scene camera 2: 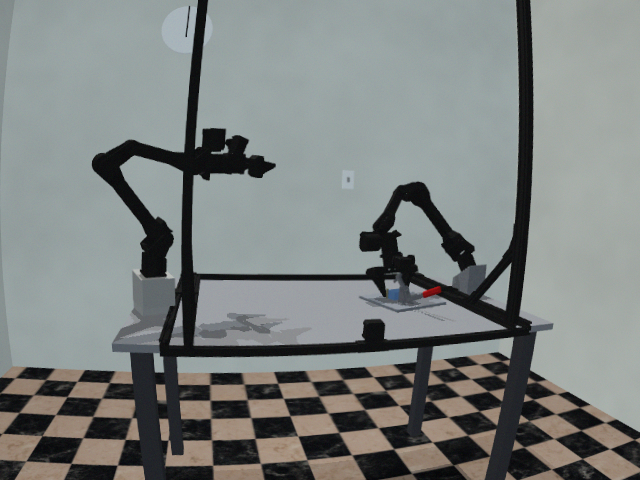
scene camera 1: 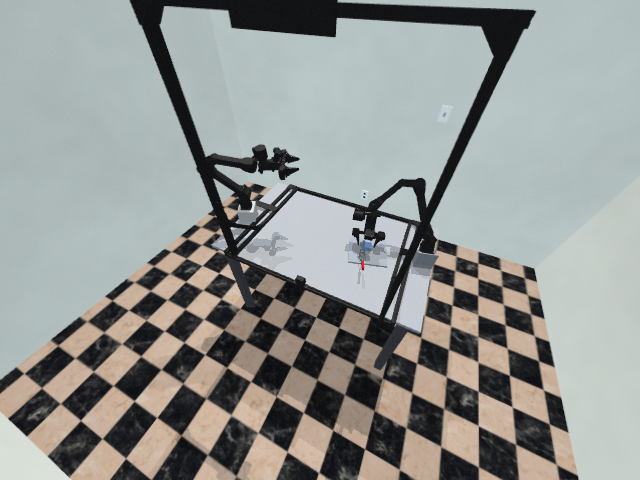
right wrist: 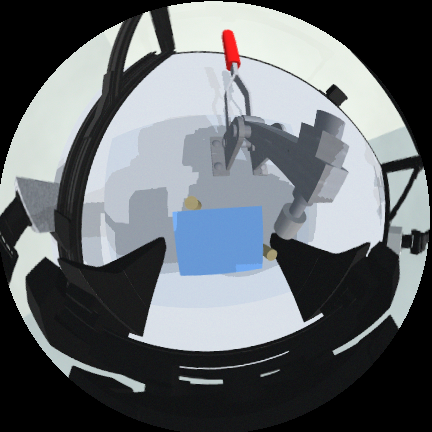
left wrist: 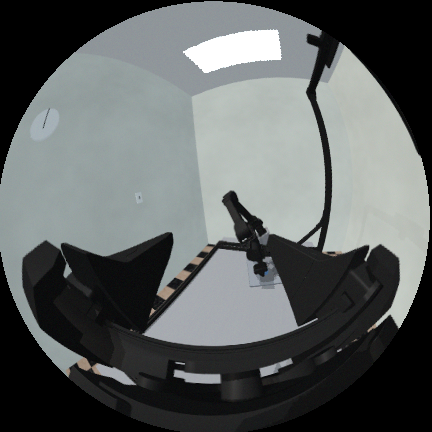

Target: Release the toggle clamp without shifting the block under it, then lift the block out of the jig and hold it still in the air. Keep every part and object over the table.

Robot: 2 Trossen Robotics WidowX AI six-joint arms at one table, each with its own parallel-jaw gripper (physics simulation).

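Pixels of known places: left gripper, between the fingertips: (scene camera 2: pixel 267 164) (scene camera 1: pixel 299 163) (left wrist: pixel 221 238); right gripper, between the fingertips: (scene camera 2: pixel 395 295) (scene camera 1: pixel 366 246) (right wrist: pixel 219 240); left arm's base, origin of its link: (scene camera 2: pixel 153 273) (scene camera 1: pixel 246 206); right arm's base, origin of its link: (scene camera 2: pixel 469 270) (scene camera 1: pixel 426 252) (left wrist: pixel 262 232).
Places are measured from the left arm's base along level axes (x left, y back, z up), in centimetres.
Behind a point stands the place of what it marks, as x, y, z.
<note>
A blue block (scene camera 1: pixel 368 245) @(-26.6, -74.8, -7.2) (scene camera 2: pixel 393 295) @(-27.4, -70.7, -8.3) (right wrist: pixel 218 241) @(-26.1, -73.9, -7.3) sits on the jig's grey base plate (scene camera 2: pixel 400 307) @(-35.2, -65.1, -9.8) beside two brass pins (right wrist: pixel 192 203) @(-28.8, -74.9, -6.6) (right wrist: pixel 270 253) @(-24.6, -70.8, -6.6). The grey toggle clamp (right wrist: pixel 282 145) stands over the plate; its arm looks raised, and its round tip shows to the right of the block, not on its top. Its red handle (scene camera 1: pixel 362 265) @(-45.2, -67.8, -2.1) (scene camera 2: pixel 431 291) @(-44.5, -67.7, -3.2) (right wrist: pixel 231 50) points outward. My right gripper (scene camera 1: pixel 367 244) @(-25.7, -73.8, -9.1) (scene camera 2: pixel 395 290) @(-25.7, -73.8, -9.1) (right wrist: pixel 219 240) @(-25.7, -73.8, -9.1) is open, pointing down, with its fingers on either side of the block. My left gripper (scene camera 1: pixel 298 163) @(-4.5, -35.0, 32.2) (scene camera 2: pixel 273 165) @(-4.5, -35.0, 32.2) (left wrist: pixel 221 238) @(-4.5, -35.0, 32.2) is open and empty, high above the table's left part.
The black frame's posts (scene camera 1: pixel 175 93) @(-32.2, 1.9, 71.2) (scene camera 2: pixel 525 155) @(-69.2, -74.0, 37.8) and edge rails surround the table (scene camera 1: pixel 310 232) @(-12.5, -40.6, -10.6) (scene camera 2: pixel 289 304) @(-11.8, -39.9, -10.6). A small black box (scene camera 1: pixel 299 282) @(-52.0, -35.5, -7.4) (scene camera 2: pixel 373 330) @(-51.8, -34.9, -7.1) sits on the front rail. The clamp's arm and tip are close to a right gripper finger in the right wrist view.
</note>
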